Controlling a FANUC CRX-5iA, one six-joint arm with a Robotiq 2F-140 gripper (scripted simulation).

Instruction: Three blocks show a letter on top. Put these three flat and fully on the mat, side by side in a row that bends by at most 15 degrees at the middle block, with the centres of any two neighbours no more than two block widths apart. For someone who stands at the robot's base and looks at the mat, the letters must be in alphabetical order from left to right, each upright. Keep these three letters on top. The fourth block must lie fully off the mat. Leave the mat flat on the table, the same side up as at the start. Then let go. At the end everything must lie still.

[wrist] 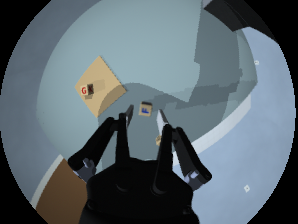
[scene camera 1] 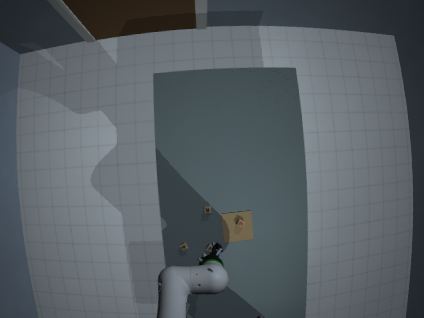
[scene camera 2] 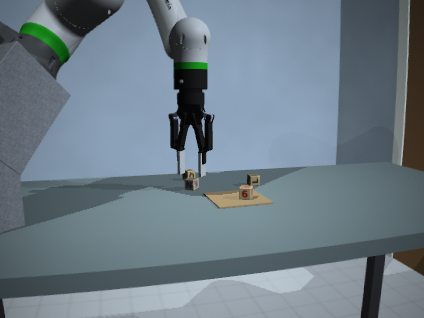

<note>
I see my gripper (scene camera 2: 191, 174) and a tan mat (scene camera 1: 231, 232).
The tan mat is seen too in the wrist view (wrist: 107, 88) and in scene camera 2 (scene camera 2: 225, 199). My gripper shows as well in the wrist view (wrist: 145, 112).
</note>
